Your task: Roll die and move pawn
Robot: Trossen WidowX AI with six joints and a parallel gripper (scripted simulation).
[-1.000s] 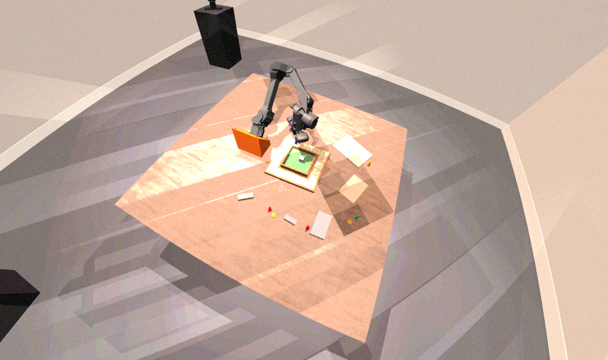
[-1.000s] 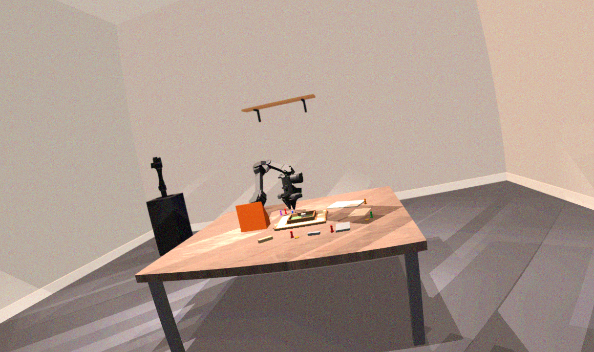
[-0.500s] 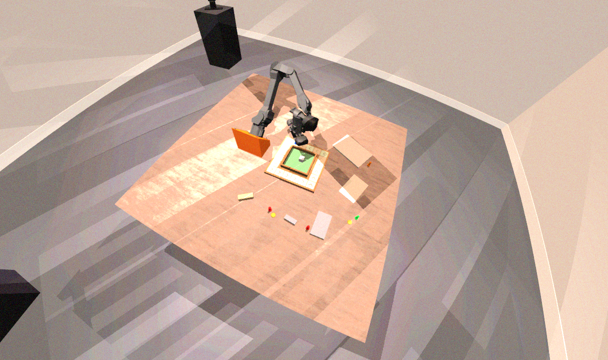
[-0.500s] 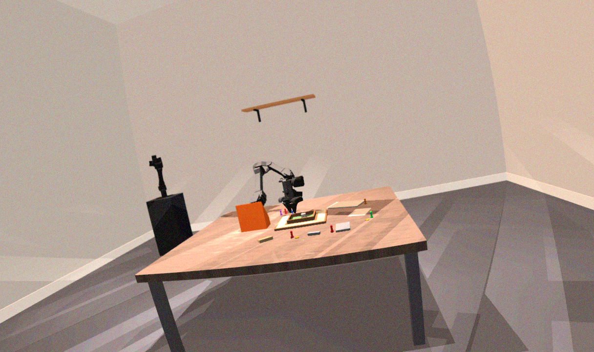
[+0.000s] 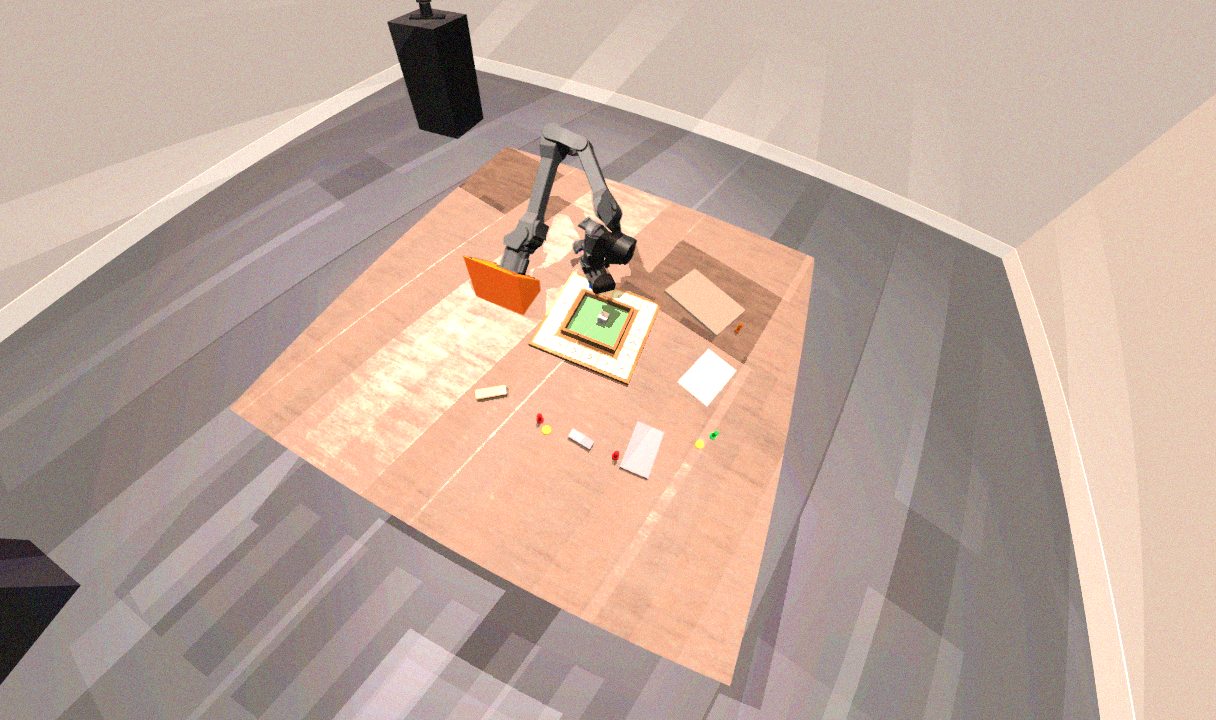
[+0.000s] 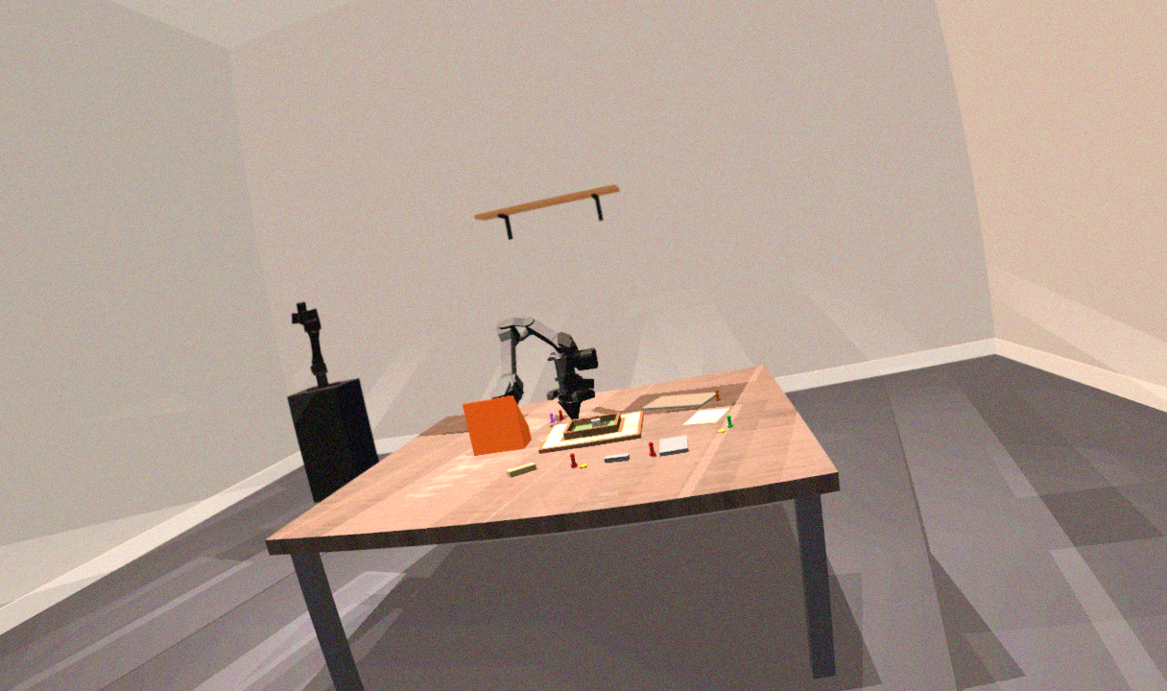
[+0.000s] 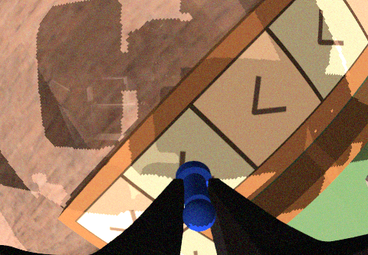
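My gripper tip is now 110 mm to the left of the green dice tray, 70 mm short of it and 10 mm above it. From my gripper tip the other things lie so: blue pawn 10 mm above; tan block 410 mm to the right, 100 mm behind, 10 mm below; white die 100 mm to the right, 80 mm ahead, 10 mm above.
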